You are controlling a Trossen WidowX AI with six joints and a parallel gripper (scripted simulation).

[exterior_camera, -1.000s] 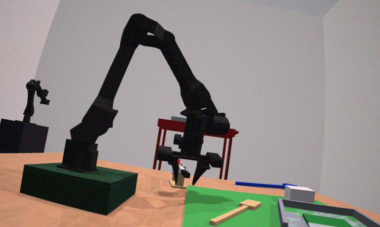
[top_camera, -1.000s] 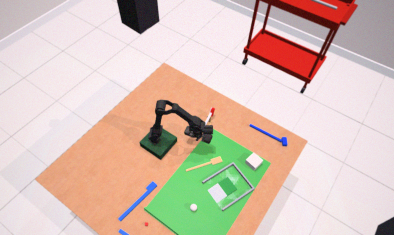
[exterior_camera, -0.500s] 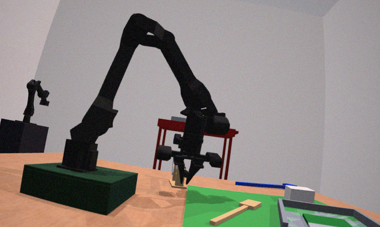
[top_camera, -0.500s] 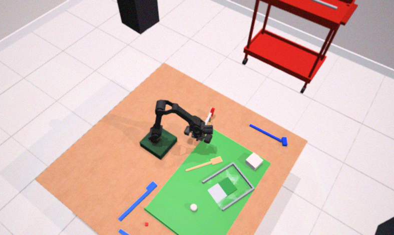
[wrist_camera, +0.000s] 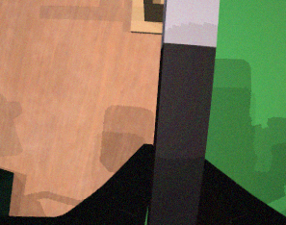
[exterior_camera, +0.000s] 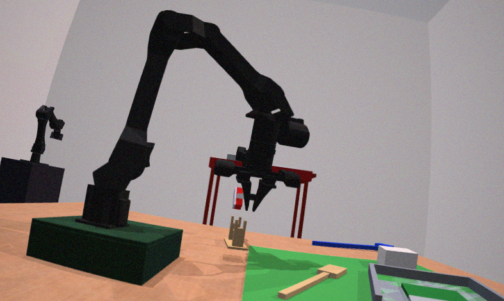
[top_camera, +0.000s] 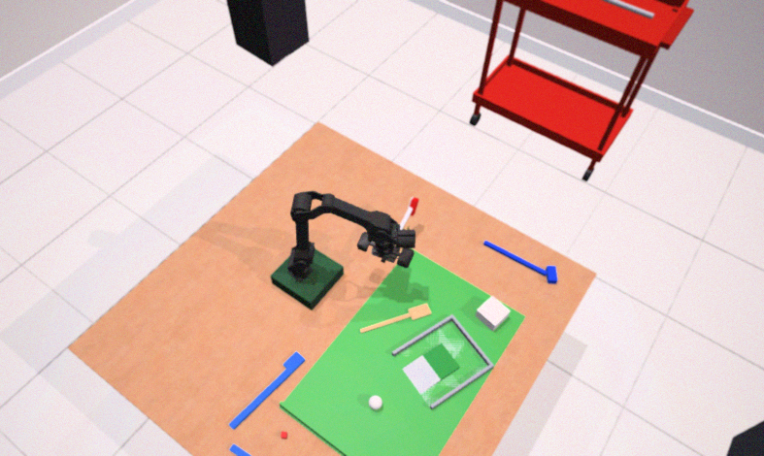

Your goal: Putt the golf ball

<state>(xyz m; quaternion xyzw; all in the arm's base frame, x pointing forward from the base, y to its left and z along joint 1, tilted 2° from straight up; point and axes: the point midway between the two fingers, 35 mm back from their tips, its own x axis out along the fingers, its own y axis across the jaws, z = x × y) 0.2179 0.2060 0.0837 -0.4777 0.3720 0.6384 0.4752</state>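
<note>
My gripper tip is now 3 cm past the red putter, 11 cm to the right of it and 3 cm below it. Also, from my gripper tip: wooden stand (4 cm behind, 13 cm to the left, 7 cm below); green mat (27 cm ahead, 21 cm to the right, 10 cm below); white block (39 cm ahead, 10 cm to the left, 8 cm below).
</note>
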